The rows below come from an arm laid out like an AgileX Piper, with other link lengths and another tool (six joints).
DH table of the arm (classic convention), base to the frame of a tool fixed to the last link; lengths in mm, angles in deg. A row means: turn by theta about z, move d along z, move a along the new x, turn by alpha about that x. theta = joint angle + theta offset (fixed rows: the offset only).
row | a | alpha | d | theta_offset
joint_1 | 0 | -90 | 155 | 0
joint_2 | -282.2 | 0 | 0 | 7.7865
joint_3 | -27.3 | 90 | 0 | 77.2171
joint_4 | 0 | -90 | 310.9 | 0
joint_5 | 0 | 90 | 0 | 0
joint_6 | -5.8 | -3 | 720 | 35.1
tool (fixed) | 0 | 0 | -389.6 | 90
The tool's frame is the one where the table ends.
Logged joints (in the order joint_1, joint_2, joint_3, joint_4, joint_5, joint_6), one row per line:
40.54 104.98 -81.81 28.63 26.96 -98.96
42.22 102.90 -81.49 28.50 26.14 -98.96
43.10 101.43 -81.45 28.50 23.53 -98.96
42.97 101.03 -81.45 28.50 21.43 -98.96
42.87 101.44 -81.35 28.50 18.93 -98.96
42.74 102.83 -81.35 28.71 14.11 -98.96
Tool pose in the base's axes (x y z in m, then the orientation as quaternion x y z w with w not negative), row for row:
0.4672 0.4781 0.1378 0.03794 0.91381 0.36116 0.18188
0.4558 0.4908 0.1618 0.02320 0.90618 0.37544 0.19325
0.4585 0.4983 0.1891 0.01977 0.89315 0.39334 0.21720
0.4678 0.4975 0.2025 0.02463 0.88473 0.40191 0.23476
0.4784 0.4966 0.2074 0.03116 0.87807 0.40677 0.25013
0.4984 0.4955 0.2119 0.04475 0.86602 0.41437 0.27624
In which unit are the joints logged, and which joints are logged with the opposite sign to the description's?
The joints are logged in degrees. Opposite sign: none.
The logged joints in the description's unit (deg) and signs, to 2 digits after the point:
40.54 104.98 -81.81 28.63 26.96 -98.96
42.22 102.90 -81.49 28.50 26.14 -98.96
43.10 101.43 -81.45 28.50 23.53 -98.96
42.97 101.03 -81.45 28.50 21.43 -98.96
42.87 101.44 -81.35 28.50 18.93 -98.96
42.74 102.83 -81.35 28.71 14.11 -98.96

